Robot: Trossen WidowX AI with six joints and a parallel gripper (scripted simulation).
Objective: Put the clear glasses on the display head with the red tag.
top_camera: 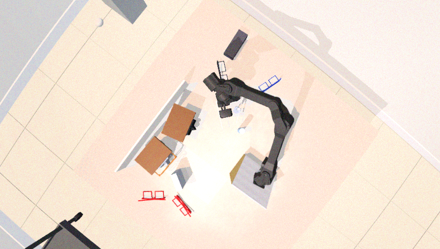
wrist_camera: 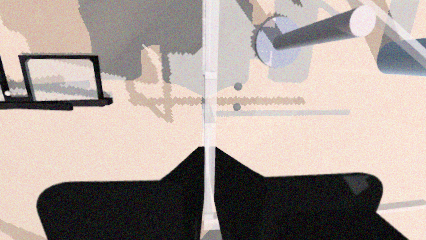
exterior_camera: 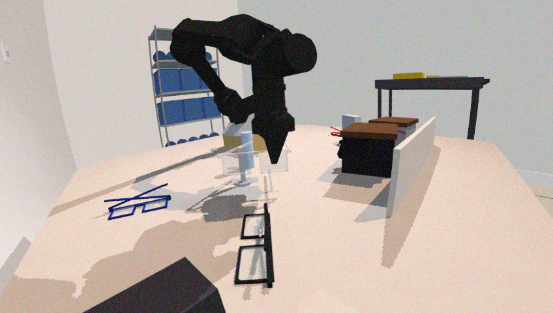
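Now: gripper tip 60 mm past the clear glasses, 30 mm to the right of it and 10 mm below it. From my gripper tip the other things lie so: light blue post (170 mm behind, 90 mm to the left, 10 mm below); then dark display head (110 mm ahead, 210 mm to the left); then white peg stand (90 mm behind, 40 mm below).
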